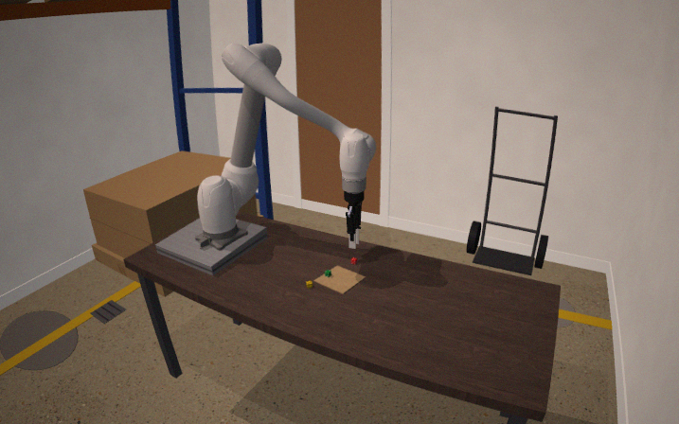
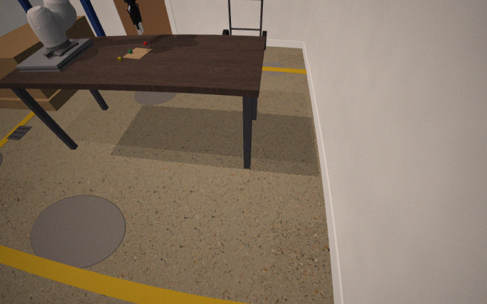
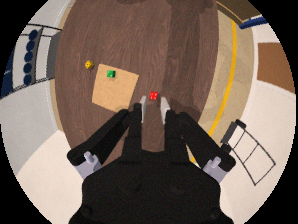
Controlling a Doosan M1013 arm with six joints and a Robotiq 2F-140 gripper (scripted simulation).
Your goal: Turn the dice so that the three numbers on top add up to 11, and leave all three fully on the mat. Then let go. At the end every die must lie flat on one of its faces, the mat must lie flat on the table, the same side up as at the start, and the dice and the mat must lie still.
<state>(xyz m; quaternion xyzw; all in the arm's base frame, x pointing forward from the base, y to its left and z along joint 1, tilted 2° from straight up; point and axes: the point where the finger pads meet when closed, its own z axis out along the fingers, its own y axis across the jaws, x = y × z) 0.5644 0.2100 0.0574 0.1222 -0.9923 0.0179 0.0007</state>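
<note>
My gripper is now 100 mm above the red die. Round my hand: green die (140 mm to the right, 100 mm below, 30 mm behind); tan mat (130 mm to the right, 110 mm below, 20 mm ahead); yellow die (230 mm to the right, 100 mm below, 50 mm behind).
</note>
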